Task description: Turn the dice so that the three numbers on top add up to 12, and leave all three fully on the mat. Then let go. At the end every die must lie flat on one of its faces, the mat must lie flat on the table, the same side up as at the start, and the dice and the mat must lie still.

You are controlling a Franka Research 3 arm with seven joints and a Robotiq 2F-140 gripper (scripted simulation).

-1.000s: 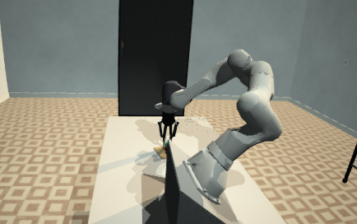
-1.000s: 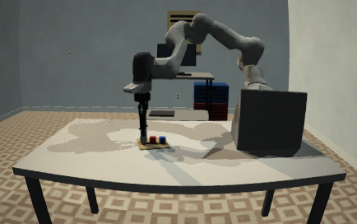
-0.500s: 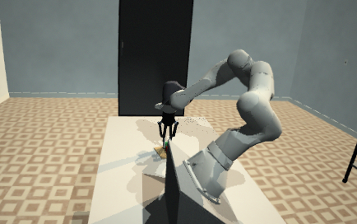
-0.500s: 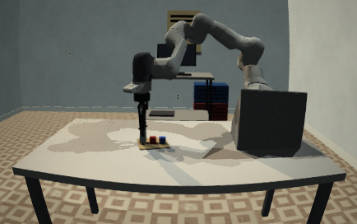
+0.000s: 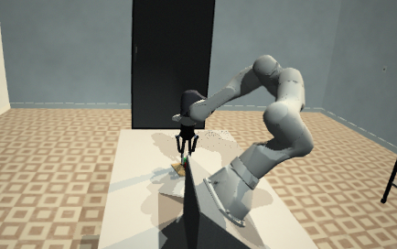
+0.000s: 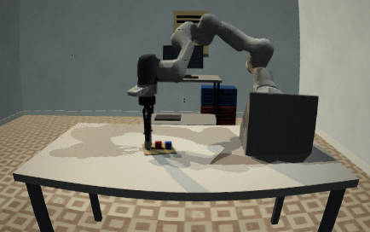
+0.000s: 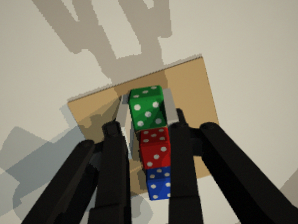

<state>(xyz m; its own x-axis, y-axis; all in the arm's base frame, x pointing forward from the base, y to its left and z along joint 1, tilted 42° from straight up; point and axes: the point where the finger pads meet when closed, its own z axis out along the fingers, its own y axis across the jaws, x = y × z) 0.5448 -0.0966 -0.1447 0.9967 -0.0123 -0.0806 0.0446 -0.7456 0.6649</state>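
My gripper is now 20 mm above the green die. The rest, counted from my hand: blue die 90 mm behind, 20 mm below; red die 50 mm behind, 20 mm below; tan mat 50 mm behind, 40 mm below.
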